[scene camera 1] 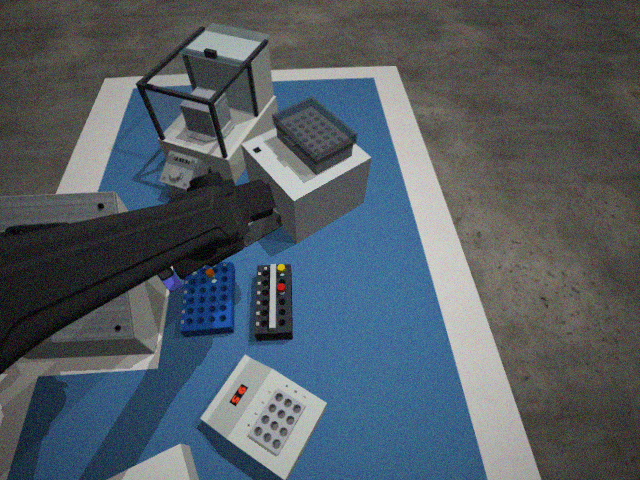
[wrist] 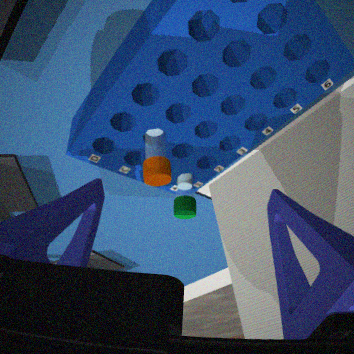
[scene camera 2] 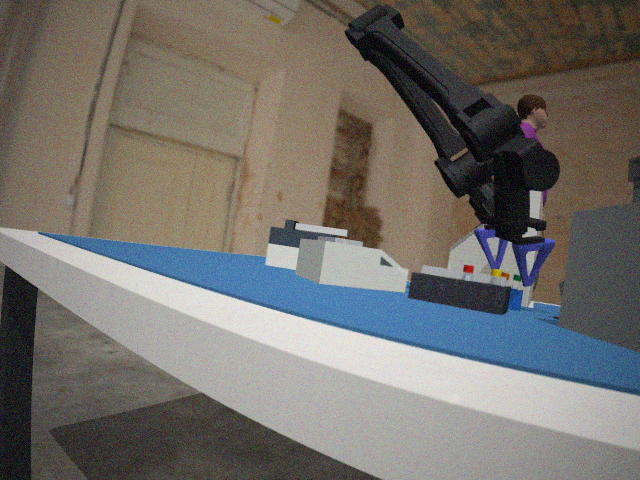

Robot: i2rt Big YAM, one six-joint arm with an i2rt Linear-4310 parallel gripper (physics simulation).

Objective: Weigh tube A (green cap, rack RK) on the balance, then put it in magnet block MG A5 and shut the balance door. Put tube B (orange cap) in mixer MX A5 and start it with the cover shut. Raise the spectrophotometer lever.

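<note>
My gripper [scene camera 2: 511, 275] [wrist: 185, 192] is open, its blue fingers on either side of tube A's green cap [scene camera 2: 516, 277] [wrist: 185, 207], holding nothing. Tube A stands in the blue rack [scene camera 1: 207, 330] [scene camera 2: 515, 300] [wrist: 120, 85]; the arm hides it in scene camera 1. Tube B, with its orange cap [scene camera 1: 209, 272] [scene camera 2: 505, 275] [wrist: 157, 171], stands in the rack beside it. The black magnet block [scene camera 1: 273, 336] [scene camera 2: 454, 294] holds yellow- and red-capped tubes. The glass-walled balance [scene camera 1: 232, 166] is at the back; its door state is unclear. The mixer [scene camera 1: 330, 201] [scene camera 2: 599, 268] has a translucent cover [scene camera 1: 315, 131].
A white block heater [scene camera 1: 305, 439] [scene camera 2: 361, 268] with a red display stands in front of the racks. A dark-topped white device [scene camera 2: 281, 255] stands beyond it, with a raised-looking bar on top. A large grey housing [scene camera 1: 139, 330] [wrist: 250, 225] stands close beside the blue rack.
</note>
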